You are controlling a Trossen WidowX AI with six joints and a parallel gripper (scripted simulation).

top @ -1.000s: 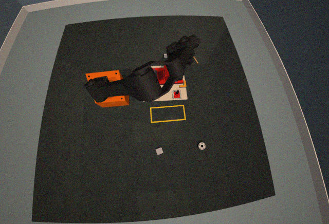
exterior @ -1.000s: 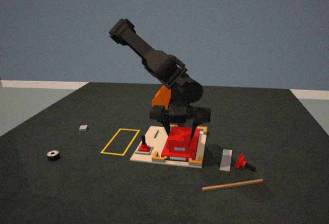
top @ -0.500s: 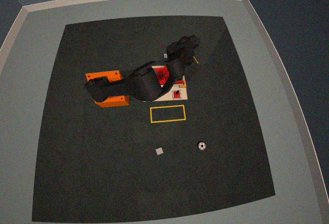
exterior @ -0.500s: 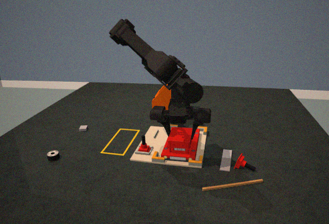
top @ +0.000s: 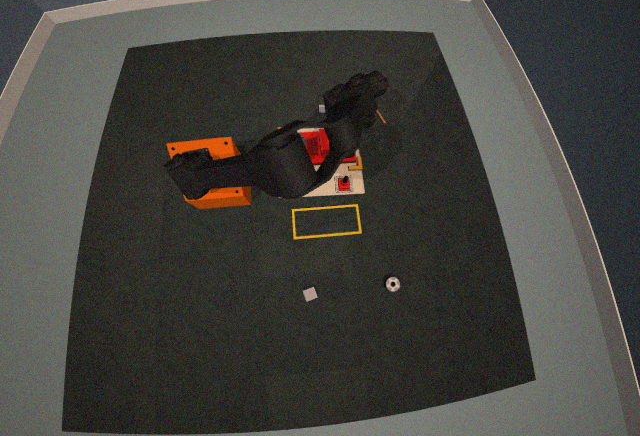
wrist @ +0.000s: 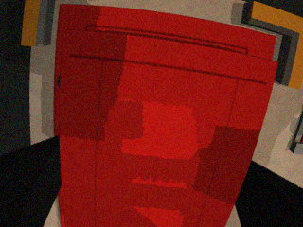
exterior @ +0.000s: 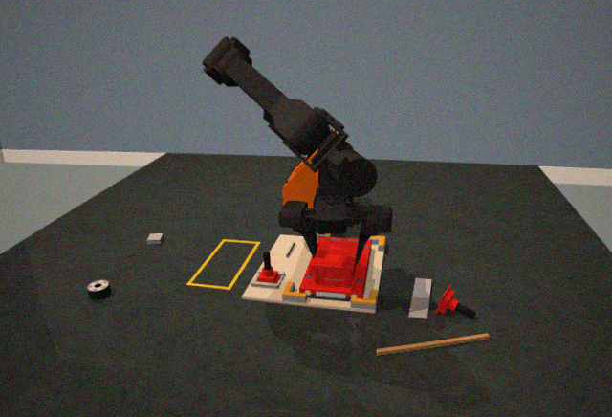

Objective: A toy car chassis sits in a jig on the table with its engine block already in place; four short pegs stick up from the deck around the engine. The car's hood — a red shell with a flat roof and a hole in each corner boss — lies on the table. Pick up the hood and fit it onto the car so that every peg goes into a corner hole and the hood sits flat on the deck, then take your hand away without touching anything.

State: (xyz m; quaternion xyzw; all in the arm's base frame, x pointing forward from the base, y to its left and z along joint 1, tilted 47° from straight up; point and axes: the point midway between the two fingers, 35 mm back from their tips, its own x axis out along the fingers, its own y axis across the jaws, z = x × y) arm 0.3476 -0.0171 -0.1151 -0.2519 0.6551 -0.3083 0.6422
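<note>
Now: gripper tip 1 cm below the red hood. From my gripper tip the other things lie so: grey engine block 2 cm below; wooden stick 16 cm ahead, 16 cm to the left, 5 cm below; white bar 3 cm ahead, 15 cm to the left, 5 cm below.
</note>
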